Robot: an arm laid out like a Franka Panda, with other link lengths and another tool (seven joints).
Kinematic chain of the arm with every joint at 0, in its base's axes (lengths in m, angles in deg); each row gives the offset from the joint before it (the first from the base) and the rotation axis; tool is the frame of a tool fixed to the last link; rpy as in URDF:
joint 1: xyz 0 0 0.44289 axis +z
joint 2: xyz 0 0 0 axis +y
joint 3: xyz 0 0 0.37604 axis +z
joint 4: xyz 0.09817 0 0 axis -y
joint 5: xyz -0.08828 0 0.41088 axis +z
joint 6: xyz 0 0 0 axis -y
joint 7: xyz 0.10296 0 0 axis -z
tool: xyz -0.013 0.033 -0.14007 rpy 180 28.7 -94.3
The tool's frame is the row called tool.
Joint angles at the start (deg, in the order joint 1, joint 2, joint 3, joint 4, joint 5, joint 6, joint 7): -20.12 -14.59 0.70 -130.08 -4.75 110.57 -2.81
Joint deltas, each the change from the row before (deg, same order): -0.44 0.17 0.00 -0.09 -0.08 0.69 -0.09; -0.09 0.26 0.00 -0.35 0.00 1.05 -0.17; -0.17 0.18 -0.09 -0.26 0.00 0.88 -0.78; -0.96 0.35 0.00 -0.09 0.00 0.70 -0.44; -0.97 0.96 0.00 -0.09 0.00 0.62 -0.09; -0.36 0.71 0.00 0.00 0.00 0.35 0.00; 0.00 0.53 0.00 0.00 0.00 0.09 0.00; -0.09 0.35 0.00 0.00 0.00 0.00 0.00; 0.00 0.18 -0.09 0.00 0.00 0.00 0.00; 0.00 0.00 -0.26 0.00 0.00 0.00 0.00
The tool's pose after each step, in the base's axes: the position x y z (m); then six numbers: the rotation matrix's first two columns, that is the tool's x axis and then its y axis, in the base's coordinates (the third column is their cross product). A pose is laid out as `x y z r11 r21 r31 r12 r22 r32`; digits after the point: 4 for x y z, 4 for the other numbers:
0.4652 -0.1424 0.5838 -0.3352 -0.8500 -0.4063 -0.9396 0.3335 0.0776
0.4666 -0.1435 0.5800 -0.3299 -0.8516 -0.4074 -0.9410 0.3310 0.0702
0.4670 -0.1461 0.5776 -0.3184 -0.8551 -0.4092 -0.9448 0.3213 0.0637
0.4663 -0.1546 0.5748 -0.3238 -0.8527 -0.4101 -0.9424 0.3291 0.0598
0.4666 -0.1636 0.5666 -0.3389 -0.8464 -0.4107 -0.9371 0.3425 0.0674
0.4678 -0.1674 0.5610 -0.3462 -0.8433 -0.4111 -0.9347 0.3478 0.0737
0.4690 -0.1679 0.5565 -0.3490 -0.8421 -0.4113 -0.9342 0.3474 0.0813
0.4694 -0.1689 0.5535 -0.3526 -0.8405 -0.4113 -0.9332 0.3487 0.0874
0.4694 -0.1698 0.5519 -0.3550 -0.8394 -0.4116 -0.9324 0.3500 0.0905
0.4686 -0.1720 0.5519 -0.3586 -0.8374 -0.4124 -0.9308 0.3541 0.0905

